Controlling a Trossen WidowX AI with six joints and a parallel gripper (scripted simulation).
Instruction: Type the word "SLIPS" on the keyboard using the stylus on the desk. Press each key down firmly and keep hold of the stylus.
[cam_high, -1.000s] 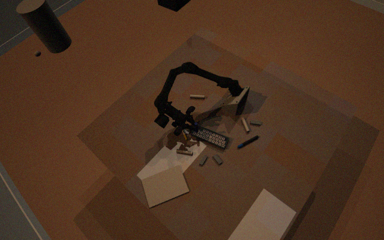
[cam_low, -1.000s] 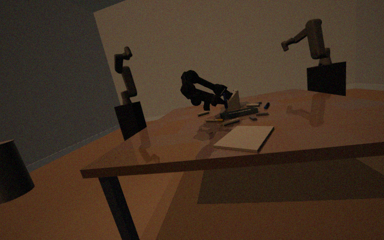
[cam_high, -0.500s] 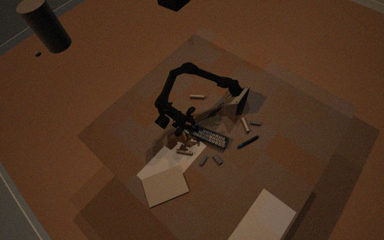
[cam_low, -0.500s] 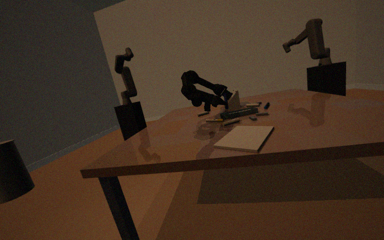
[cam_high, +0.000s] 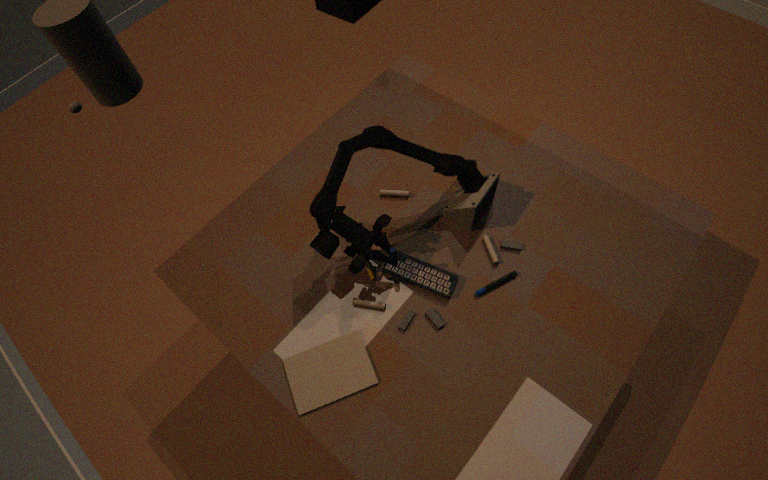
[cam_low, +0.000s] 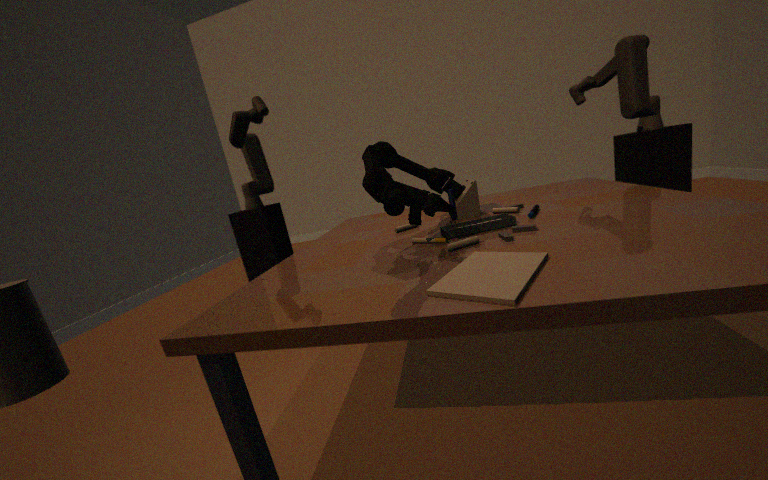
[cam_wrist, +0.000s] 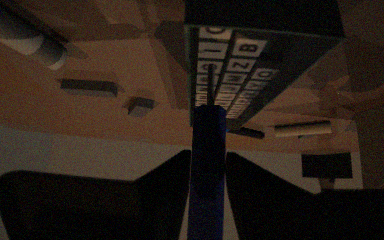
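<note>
Now: gripper tip 4 cm short of the yellow pencil, 8 cm to the left of it and 7 cm above it. Round my gripper tip: blue-tipped pen 11 cm behind, 26 cm to the left, 7 cm below; blue stylus 1 cm below; pale pad 35 cm ahead, 3 cm to the left, 8 cm below.
</note>
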